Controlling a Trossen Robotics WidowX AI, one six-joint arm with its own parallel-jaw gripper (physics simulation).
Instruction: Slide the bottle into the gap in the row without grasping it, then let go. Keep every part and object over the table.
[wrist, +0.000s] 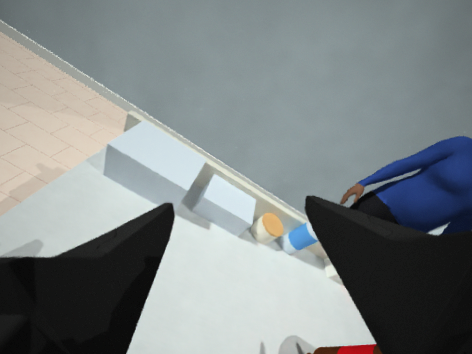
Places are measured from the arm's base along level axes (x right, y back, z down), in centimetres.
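Pixels of known places: gripper, fingertip midpoint: (240, 206).
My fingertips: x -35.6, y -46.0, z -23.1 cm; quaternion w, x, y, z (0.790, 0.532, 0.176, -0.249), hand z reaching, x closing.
Observation:
Ahead of a thing's pixels: the offset from my fingertips to its top centre. "pt": to the spot under its first point. Level surfaces: height alone.
A brown bottle with a red band @(pt dz +21.8, dx +43.5, dy -1.2 cm) (356, 349) shows in part at the bottom edge of the wrist view, right of centre; the rest of it is cut off or behind the right finger. My gripper (240, 206) is open, with the fingers wide apart and nothing between them. A row stands along a low ledge at the table's far edge: a large pale box @(dz +24.6, dx -11.0, dy -27.3 cm) (155, 155), a smaller pale box @(dz +27.6, dx +10.8, dy -28.2 cm) (226, 202), a cream jar with an orange lid @(dz +28.8, dx +27.0, dy -28.6 cm) (270, 227) and a white bottle with a blue band @(dz +14.0, dx +38.6, dy -28.9 cm) (301, 237). The right finger hides part of the row.
The pale ledge @(dz +25.7 cm) (240, 181) runs behind the row. A small white block @(dz +10.1, dx +62.3, dy -27.8 cm) (331, 269) shows beside the right finger. The white table @(dz +35.6 cm) (210, 290) ends at a tan tiled floor (35, 115) on the left. A person in blue (425, 185) is beyond the table at the right.

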